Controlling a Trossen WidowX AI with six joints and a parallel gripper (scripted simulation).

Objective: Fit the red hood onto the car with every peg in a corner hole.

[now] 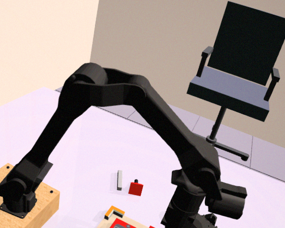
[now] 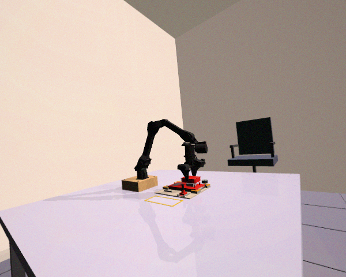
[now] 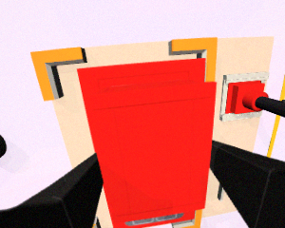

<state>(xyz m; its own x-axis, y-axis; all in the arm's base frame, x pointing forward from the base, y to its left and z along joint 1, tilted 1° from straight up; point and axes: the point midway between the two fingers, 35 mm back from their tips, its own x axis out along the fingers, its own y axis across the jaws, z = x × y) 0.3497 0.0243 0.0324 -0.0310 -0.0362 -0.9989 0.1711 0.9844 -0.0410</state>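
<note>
The beige jig plate lies 5 cm below my gripper tip, 4 cm behind it and 1 cm to the right of it. The rest, counted from my gripper tip: red hood: 1 cm above; black wheel: 17 cm to the left, 5 cm below, 2 cm ahead; grey bar: 24 cm to the left, 17 cm behind, 5 cm below.
</note>
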